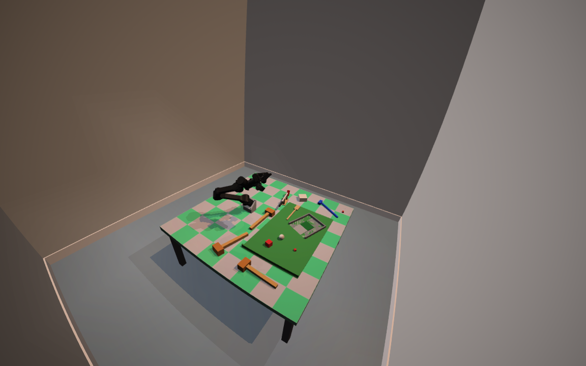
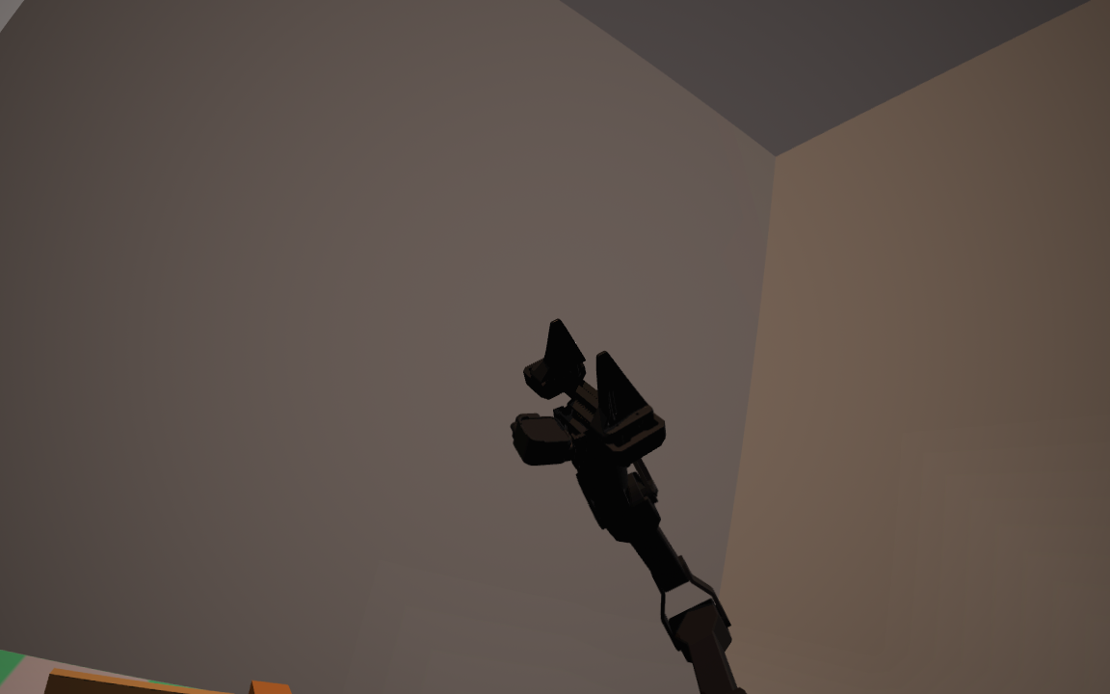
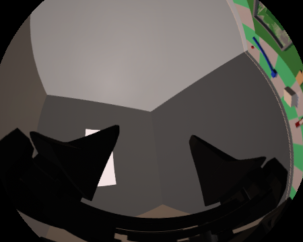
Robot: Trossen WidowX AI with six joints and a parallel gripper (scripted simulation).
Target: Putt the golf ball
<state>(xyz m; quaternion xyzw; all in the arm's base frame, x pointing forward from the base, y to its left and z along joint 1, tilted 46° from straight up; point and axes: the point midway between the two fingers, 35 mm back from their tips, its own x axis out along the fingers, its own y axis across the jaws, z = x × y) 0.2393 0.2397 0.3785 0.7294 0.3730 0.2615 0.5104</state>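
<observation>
Right now the red putter is 460 mm below my gripper tip, 400 mm to the left of it and 120 mm behind it. Also, from my gripper tip: dark green mat: 520 mm below, 190 mm ahead, 100 mm to the left; then white golf ball: 500 mm below, 170 mm ahead, 20 mm to the right; then red cube: 500 mm below, 140 mm to the right, 130 mm ahead.
</observation>
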